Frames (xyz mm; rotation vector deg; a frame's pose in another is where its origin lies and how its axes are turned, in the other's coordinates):
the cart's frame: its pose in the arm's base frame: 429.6 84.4 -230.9 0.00 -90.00 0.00
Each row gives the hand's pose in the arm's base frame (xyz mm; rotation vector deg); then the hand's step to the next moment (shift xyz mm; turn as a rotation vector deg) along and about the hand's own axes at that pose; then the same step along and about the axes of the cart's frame.
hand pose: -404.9 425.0 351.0 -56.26 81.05 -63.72
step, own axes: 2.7 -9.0 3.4 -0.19 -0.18 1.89
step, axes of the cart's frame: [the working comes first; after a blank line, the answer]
step, axes of the arm's base frame: 3.0 -5.1 8.0 1.90 -0.09 0.16

8.0 -5.1 -3.0 0.16 -0.09 -1.90
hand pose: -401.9 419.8 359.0 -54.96 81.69 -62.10
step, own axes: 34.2 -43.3 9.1 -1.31 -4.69 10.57
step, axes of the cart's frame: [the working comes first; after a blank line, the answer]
step, axes of the arm's base frame: 4.9 -45.3 32.4 10.65 -1.25 4.51

32.4 -45.3 -4.9 4.51 -1.25 -10.65
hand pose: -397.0 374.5 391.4 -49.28 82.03 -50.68
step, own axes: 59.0 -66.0 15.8 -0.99 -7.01 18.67
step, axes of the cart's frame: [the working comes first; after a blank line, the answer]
step, axes of the arm's base frame: 13.9 -82.5 32.9 18.75 -2.83 6.24

32.9 -82.5 -13.9 6.24 -2.83 -18.75
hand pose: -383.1 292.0 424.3 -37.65 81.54 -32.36
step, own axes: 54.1 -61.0 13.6 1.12 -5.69 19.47
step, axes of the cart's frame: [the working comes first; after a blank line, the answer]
step, axes of the arm's base frame: 19.5 -80.1 5.6 19.67 -3.33 3.85

5.6 -80.1 -19.5 3.85 -3.33 -19.67
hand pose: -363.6 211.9 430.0 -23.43 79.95 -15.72
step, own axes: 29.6 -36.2 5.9 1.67 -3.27 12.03
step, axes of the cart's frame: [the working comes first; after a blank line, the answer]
step, axes of the arm's base frame: 12.5 -44.3 -10.0 12.30 -2.25 1.40

-10.0 -44.3 -12.5 1.40 -2.25 -12.30
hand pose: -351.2 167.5 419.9 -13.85 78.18 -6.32
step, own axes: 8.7 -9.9 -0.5 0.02 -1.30 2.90
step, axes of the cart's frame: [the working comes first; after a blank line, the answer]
step, axes of the arm's base frame: 1.9 -11.6 -6.1 2.92 -0.95 0.82

-6.1 -11.6 -1.9 0.82 -0.95 -2.92
